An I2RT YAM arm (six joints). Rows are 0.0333 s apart.
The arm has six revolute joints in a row. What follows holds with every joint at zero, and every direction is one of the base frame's.
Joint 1 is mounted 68.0 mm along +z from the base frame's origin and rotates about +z.
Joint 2 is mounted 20.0 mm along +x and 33.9 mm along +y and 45.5 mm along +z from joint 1 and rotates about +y.
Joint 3 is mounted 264.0 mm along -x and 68.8 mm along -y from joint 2 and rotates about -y.
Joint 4 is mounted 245.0 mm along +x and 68.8 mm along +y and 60.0 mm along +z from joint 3 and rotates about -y.
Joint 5 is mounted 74.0 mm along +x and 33.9 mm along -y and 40.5 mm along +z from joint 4 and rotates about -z.
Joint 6 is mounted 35.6 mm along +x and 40.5 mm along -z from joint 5 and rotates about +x.
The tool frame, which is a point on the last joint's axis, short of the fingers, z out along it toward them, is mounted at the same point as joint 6; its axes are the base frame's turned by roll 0.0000, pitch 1.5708 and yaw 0.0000 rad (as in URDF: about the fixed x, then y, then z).
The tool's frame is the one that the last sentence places.
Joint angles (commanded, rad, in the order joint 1, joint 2, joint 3, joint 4, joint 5, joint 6), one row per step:
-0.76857 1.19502 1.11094 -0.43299 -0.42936 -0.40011
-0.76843 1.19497 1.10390 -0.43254 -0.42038 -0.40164
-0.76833 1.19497 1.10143 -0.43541 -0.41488 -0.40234
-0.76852 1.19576 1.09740 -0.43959 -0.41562 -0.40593
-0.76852 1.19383 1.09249 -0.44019 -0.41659 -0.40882
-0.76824 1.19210 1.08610 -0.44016 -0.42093 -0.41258
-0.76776 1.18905 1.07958 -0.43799 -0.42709 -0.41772
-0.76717 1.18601 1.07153 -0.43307 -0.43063 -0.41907
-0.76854 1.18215 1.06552 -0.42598 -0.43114 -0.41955
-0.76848 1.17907 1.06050 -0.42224 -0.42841 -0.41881
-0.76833 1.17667 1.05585 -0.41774 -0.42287 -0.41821
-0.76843 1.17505 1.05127 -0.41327 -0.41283 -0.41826
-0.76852 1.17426 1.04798 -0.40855 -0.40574 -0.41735
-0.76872 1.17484 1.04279 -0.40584 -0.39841 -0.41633
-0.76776 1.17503 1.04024 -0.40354 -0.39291 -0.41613
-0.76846 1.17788 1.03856 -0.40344 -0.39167 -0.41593
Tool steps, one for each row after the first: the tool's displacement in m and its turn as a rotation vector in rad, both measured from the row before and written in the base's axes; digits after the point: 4 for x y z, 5 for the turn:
-0.0002 -0.0002 -0.0024 0.00003 0.00819 -0.00696
-0.0002 0.0000 -0.0011 0.00113 0.00594 -0.00433
-0.0001 0.0001 -0.0019 0.00349 0.00713 0.00212
-0.0004 0.0004 -0.0013 0.00040 0.00296 0.00219
-0.0003 0.0006 -0.0017 0.00166 0.00271 0.00577
-0.0003 0.0008 -0.0012 -0.00114 -0.00003 0.00818
-0.0003 0.0006 -0.0015 0.00024 -0.00089 0.00425
-0.0007 0.0002 -0.0005 -0.00365 -0.00362 -0.00071
-0.0005 0.0003 -0.0007 -0.00163 -0.00049 -0.00263
-0.0003 0.0001 -0.0006 -0.00310 0.00021 -0.00488
-0.0003 -0.0002 -0.0008 -0.00479 0.00250 -0.00870
-0.0001 -0.0002 -0.0006 -0.00338 0.00068 -0.00661
0.0000 -0.0004 -0.0017 0.00029 0.00453 -0.00698
0.0002 -0.0001 -0.0007 -0.00155 0.00222 -0.00386
0.0003 -0.0006 -0.0013 0.00279 0.00357 -0.00186

